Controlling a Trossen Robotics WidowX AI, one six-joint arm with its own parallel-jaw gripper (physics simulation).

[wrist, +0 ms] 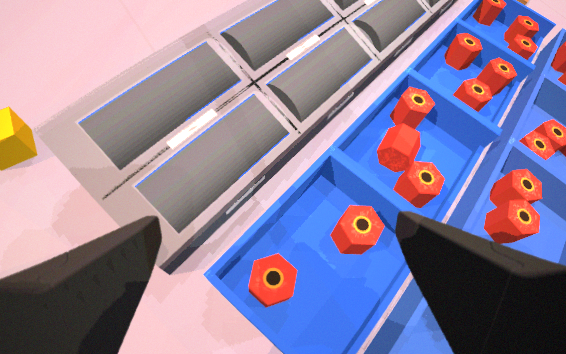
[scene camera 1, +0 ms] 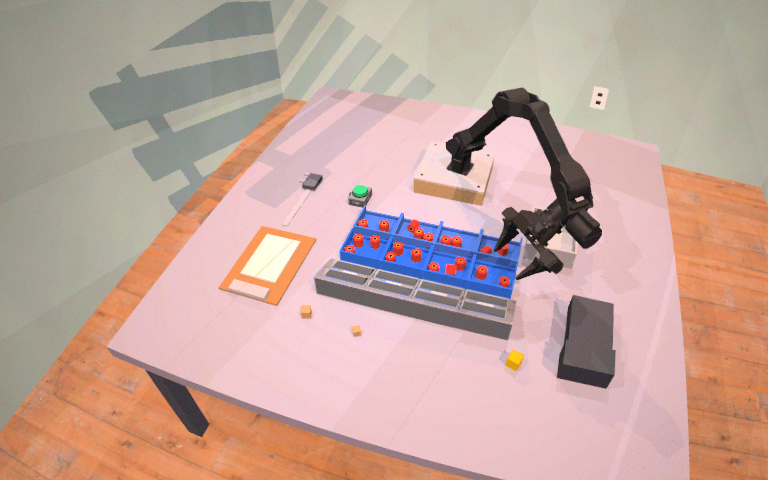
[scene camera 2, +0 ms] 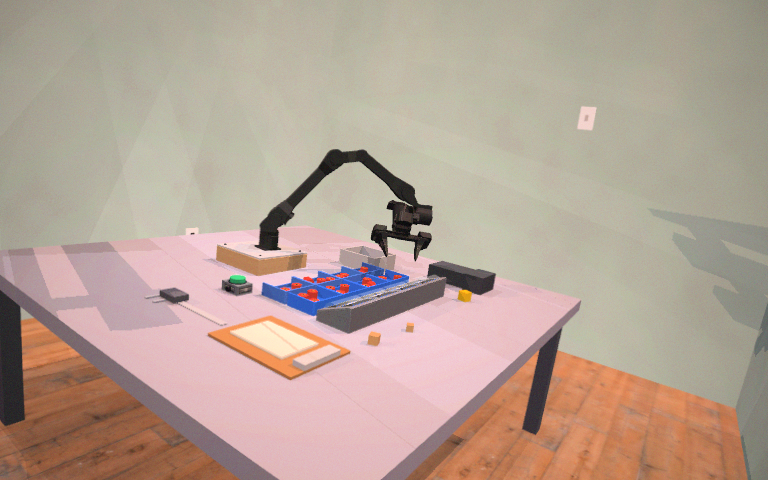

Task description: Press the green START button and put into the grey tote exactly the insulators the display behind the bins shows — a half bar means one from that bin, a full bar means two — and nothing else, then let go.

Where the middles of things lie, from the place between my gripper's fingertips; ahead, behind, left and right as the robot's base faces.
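Grey tote (scene camera 1: 564, 246): my hand 220 mm past it, 70 mm to the right of it, 60 mm above it. Dark box (scene camera 1: 587, 357), from my hand: 70 mm ahead, 240 mm to the left, 60 mm below.
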